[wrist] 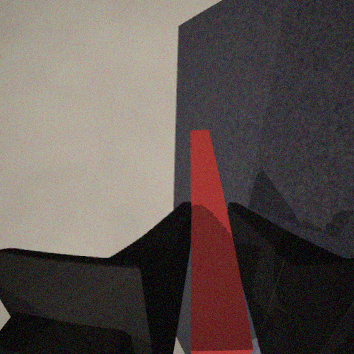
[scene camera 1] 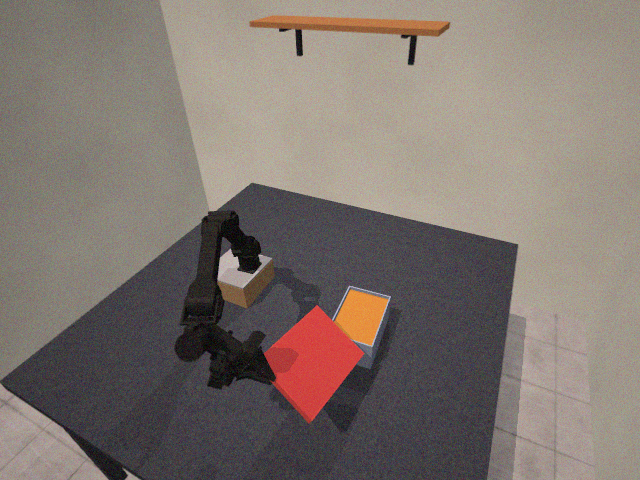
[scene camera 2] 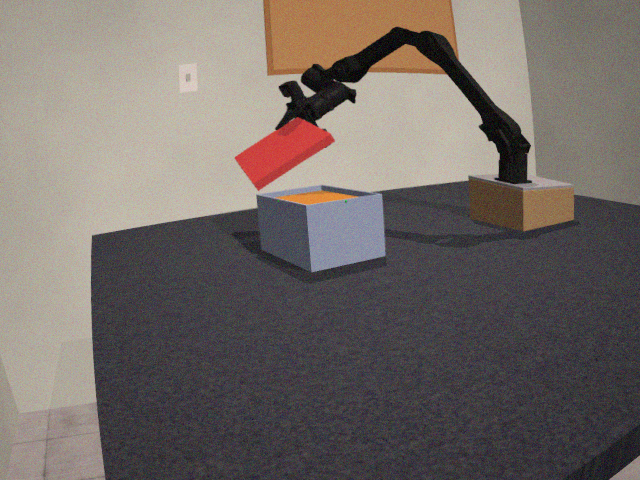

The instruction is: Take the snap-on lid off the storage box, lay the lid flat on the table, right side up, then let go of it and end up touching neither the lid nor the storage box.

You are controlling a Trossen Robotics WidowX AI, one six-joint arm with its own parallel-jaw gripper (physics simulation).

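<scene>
The red square lid point(scene camera 1: 315, 366) point(scene camera 2: 284, 152) point(wrist: 204, 170) is held in the air, tilted, its smooth outer face up and sloping down away from the gripper. In scene camera 2 its lowest corner is above the rim level of the storage box, with a gap between them. My gripper point(scene camera 1: 269, 366) point(scene camera 2: 301, 127) point(wrist: 208, 210) is shut on one edge of the lid, a finger on each side of it. The blue-grey storage box point(scene camera 1: 381, 335) point(scene camera 2: 346, 232) stands upright and open on the table, its inside orange. In scene camera 1 the lid covers part of the box's near left side.
The dark table point(scene camera 1: 439, 268) point(scene camera 2: 336, 372) bears the box and the arm's wooden base block point(scene camera 1: 235, 295) point(scene camera 2: 496, 204). An orange-brown shelf point(scene camera 1: 346, 24) is high on the wall. A brown board point(scene camera 2: 361, 36) hangs on the wall behind the arm.
</scene>
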